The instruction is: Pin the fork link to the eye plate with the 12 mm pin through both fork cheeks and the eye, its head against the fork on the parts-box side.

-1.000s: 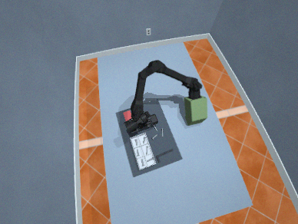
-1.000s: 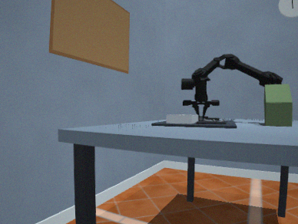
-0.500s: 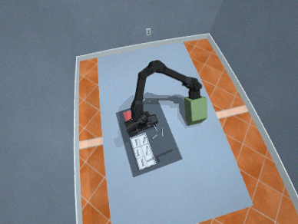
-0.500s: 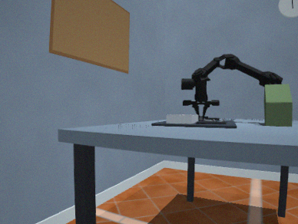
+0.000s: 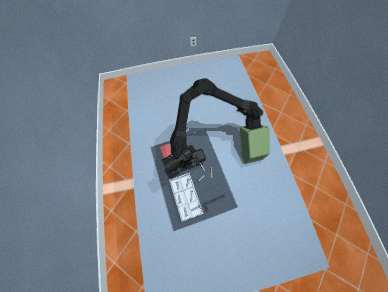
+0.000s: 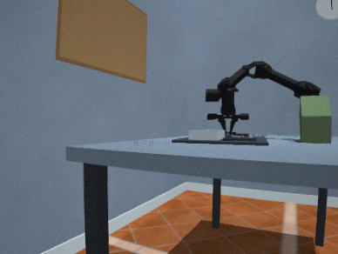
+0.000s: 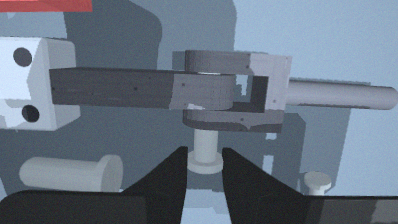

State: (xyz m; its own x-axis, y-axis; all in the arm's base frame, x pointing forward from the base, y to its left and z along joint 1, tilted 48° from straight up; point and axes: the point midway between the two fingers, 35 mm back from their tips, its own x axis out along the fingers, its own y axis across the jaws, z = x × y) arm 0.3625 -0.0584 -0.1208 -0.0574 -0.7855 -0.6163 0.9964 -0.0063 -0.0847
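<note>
Now: hand 40 mm to the left of the eye plate, 30 mm above it and 20 mm short of it. From my hand the other things lie so: thick headed pin (70 mm ahead, 30 mm below, 20 mm to the left); then dark mat (60 mm to the left, 50 mm below); then thin headed pin (70 mm behind, 40 mm below, 30 mm to the left).
</note>
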